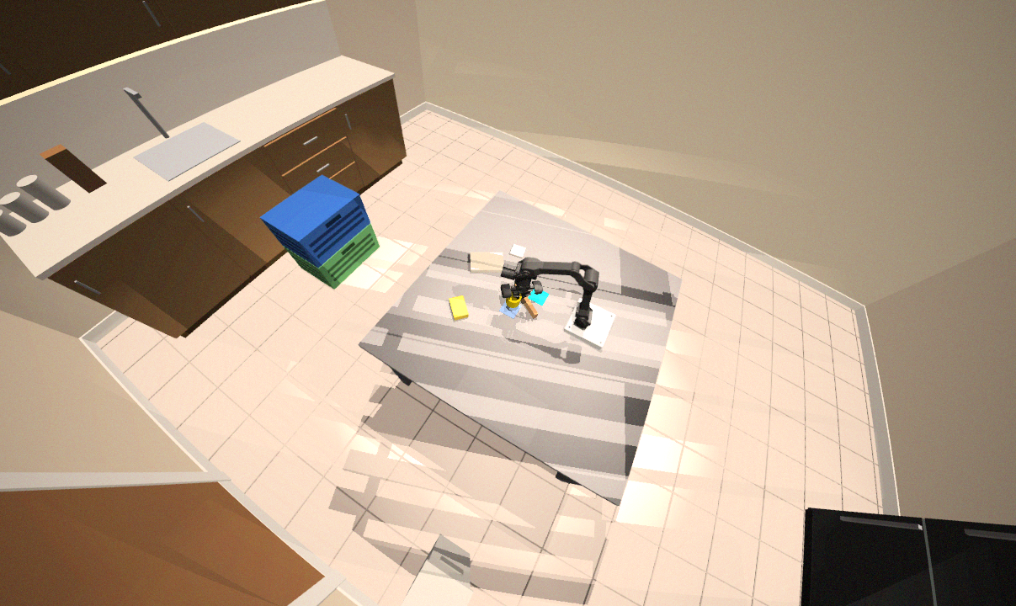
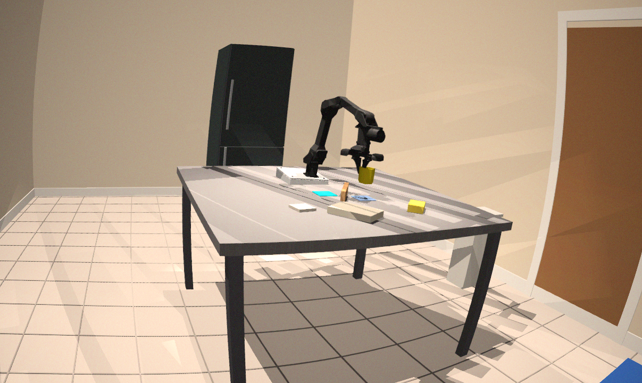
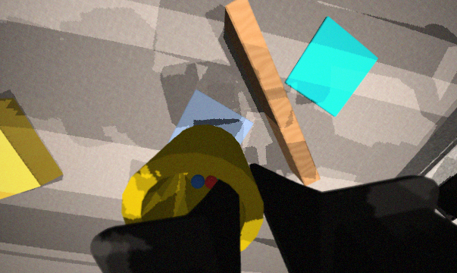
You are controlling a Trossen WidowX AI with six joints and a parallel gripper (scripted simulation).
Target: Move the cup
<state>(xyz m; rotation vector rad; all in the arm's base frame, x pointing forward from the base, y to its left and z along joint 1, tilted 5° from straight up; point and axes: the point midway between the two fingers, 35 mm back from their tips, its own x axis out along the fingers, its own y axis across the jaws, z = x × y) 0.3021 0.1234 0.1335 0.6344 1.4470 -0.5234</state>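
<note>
The cyan pad lies 140 mm to the right of my gripper tip, 110 mm below it and 50 mm behind it. Also, from my gripper tip: yellow cup: 20 mm to the left, 10 mm ahead; then light blue pad: 110 mm below, 20 mm to the left, 20 mm ahead; then wooden block: 90 mm below, 60 mm to the right, 10 mm behind.
</note>
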